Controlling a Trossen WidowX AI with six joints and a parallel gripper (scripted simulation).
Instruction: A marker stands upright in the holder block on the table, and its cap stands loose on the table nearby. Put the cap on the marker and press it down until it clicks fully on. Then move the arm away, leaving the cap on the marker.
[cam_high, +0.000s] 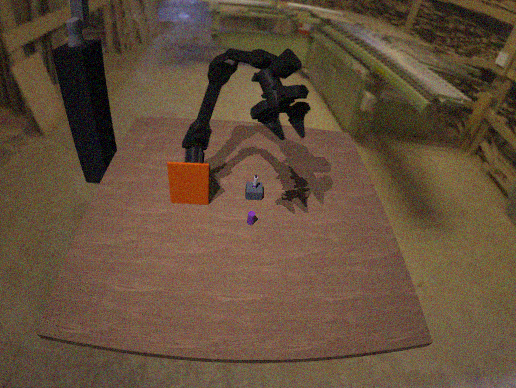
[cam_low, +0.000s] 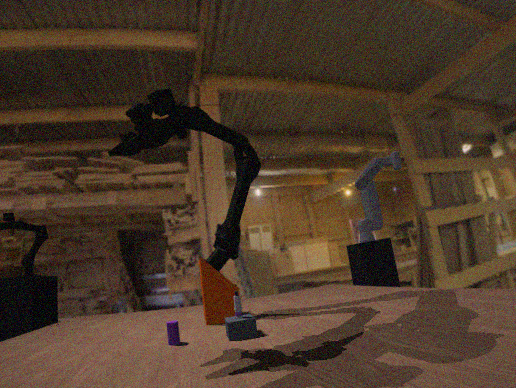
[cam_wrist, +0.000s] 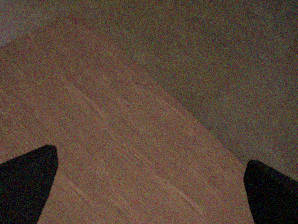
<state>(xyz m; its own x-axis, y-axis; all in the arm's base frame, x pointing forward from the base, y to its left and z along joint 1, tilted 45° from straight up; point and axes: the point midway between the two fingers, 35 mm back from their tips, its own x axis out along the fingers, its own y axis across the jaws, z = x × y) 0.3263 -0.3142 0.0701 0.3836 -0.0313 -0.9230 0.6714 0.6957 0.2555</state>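
The purple cap is 430 mm below my gripper tip, 100 mm to the left of it and 70 mm behind it. The rest, counted from my gripper tip: holder block (440 mm below, 260 mm to the left, 70 mm behind).
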